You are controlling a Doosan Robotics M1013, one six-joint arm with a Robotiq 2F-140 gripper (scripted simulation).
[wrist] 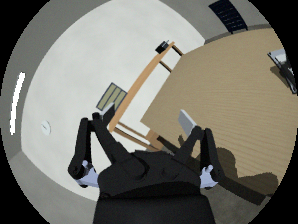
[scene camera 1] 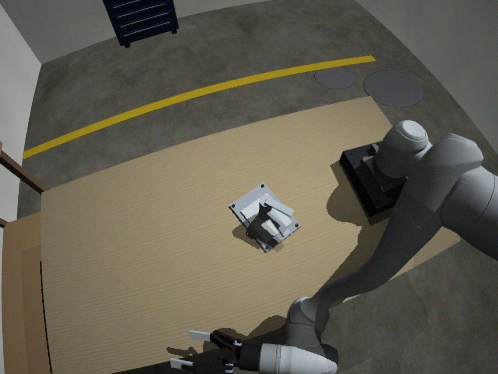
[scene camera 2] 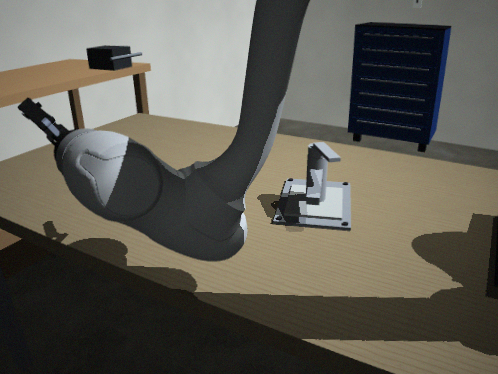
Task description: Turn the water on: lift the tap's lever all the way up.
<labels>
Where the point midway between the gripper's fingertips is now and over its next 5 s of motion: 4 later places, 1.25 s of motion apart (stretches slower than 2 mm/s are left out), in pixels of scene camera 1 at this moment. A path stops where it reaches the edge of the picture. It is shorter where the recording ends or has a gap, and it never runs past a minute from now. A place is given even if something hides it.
My gripper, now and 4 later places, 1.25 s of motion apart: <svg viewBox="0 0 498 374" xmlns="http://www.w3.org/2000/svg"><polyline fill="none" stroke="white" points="181,347 205,235 284,199 289,202 288,207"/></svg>
</labels>
